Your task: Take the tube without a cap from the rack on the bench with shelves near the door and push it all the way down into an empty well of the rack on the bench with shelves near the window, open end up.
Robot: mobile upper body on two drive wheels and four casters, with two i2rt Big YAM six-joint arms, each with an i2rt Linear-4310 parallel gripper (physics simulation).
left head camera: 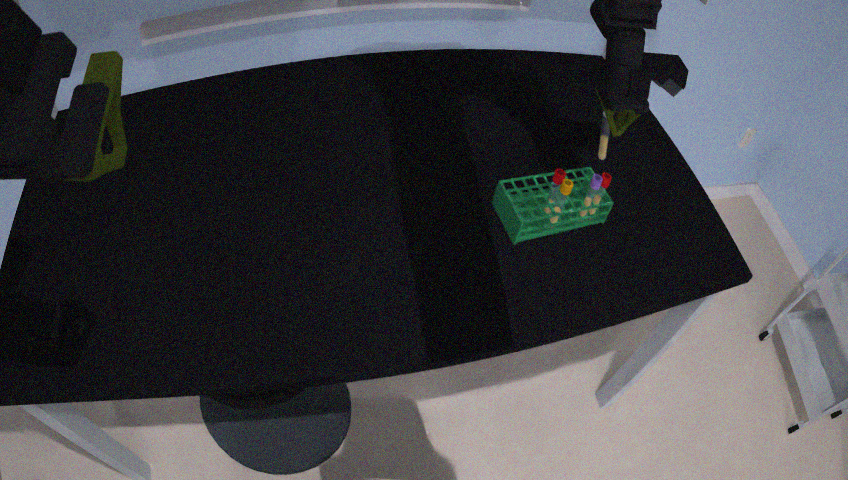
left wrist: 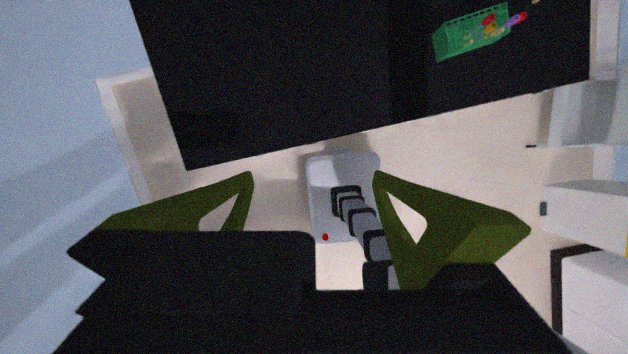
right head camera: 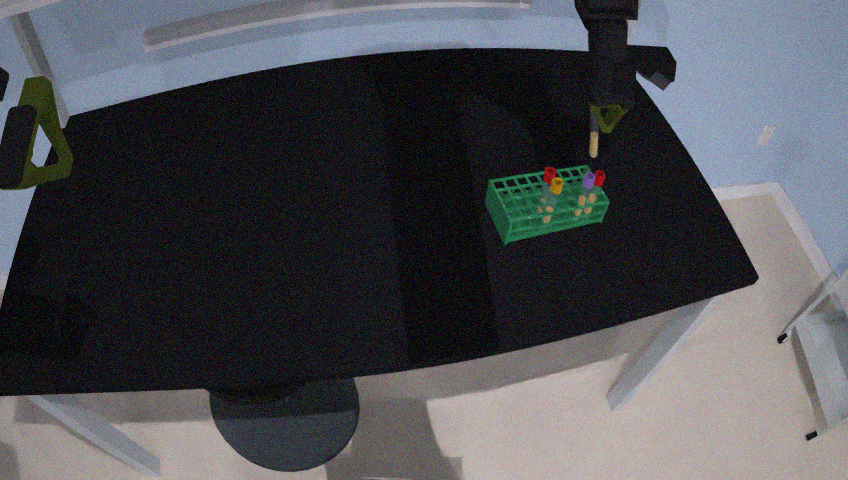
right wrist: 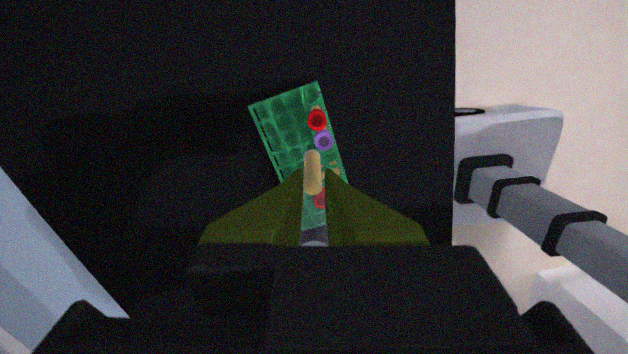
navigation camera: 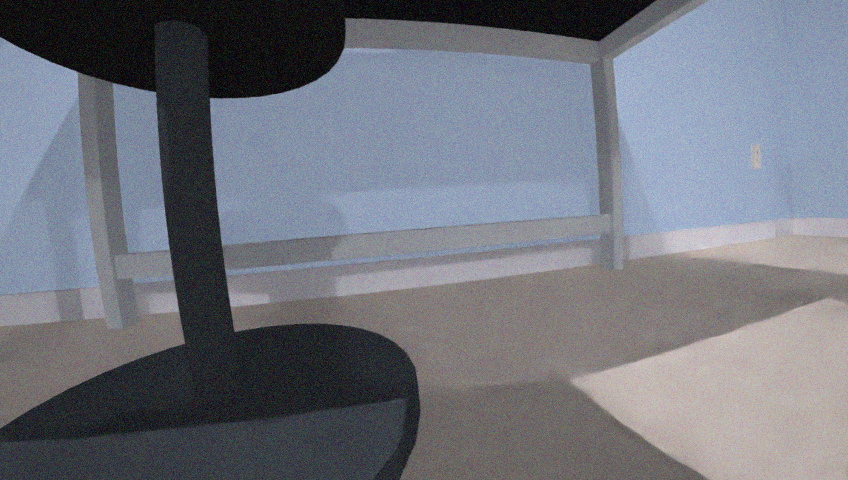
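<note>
The uncapped tube (left head camera: 603,146) (right head camera: 593,144) (right wrist: 312,160), with tan contents in its rounded lower end, hangs roughly upright from my right gripper (left head camera: 612,123) (right head camera: 601,121) (right wrist: 313,177), which is shut on it. It is above the bench, beyond the right part of the green rack (left head camera: 505,215) (right head camera: 498,212) (left wrist: 442,46) (right wrist: 270,114) in the head views. The rack holds capped tubes: a red cap (left head camera: 559,176), an orange cap (left head camera: 567,187), a purple cap (left head camera: 596,182) and another red cap (left head camera: 606,179). Several wells are empty. My left gripper (left wrist: 313,177) is open and empty, far left of the rack.
The rack stands on a black bench top (left head camera: 267,237) (right head camera: 267,237). A dark round stool (left head camera: 279,437) (right head camera: 291,431) is at the bench's near edge. Its post (navigation camera: 193,178) stands before the bench frame (navigation camera: 416,234). A grey cart (left head camera: 803,368) is at the right.
</note>
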